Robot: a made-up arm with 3 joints. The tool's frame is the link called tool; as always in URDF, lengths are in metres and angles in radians.
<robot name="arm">
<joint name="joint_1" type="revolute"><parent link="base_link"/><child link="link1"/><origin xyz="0 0 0.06" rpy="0 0 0"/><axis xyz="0 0 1"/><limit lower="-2.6" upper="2.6" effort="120" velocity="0.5"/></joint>
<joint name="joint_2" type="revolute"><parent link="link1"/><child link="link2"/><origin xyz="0.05 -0.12 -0.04" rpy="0 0 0"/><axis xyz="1 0 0"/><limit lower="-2.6" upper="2.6" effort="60" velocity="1.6"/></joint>
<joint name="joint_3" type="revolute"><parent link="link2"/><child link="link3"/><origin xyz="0.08 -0.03 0.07" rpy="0 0 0"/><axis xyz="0 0 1"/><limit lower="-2.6" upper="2.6" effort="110" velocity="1.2"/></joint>
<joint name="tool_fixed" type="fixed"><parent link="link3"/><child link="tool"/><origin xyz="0.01 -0.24 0.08" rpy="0 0 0"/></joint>
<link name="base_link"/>
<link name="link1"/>
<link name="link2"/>
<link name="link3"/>
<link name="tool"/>
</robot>
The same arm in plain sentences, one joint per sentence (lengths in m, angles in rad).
The arm has three revolute joints in a row. What follows holds with every joint at zero, and every direction is one of the base frame's. The first joint sits 0.0600 m along +z from the base frame's origin and rotates about +z, from -2.6000 to 2.6000 rad. The second joint sits 0.0500 m along +x and 0.1200 m along -y and 0.0400 m along -z from the first joint and rotates about +x, from -2.6000 to 2.6000 rad. The third joint sits 0.0800 m along +x and 0.0300 m along -y and 0.0700 m along +z from the second joint and rotates about +z, from -2.6000 to 2.6000 rad. The tool frame, which is the frame that the pose is given for, sits 0.0100 m along +x and 0.2400 m along -y and 0.0800 m along +z from the third joint; its axes are parallel to the base frame's.
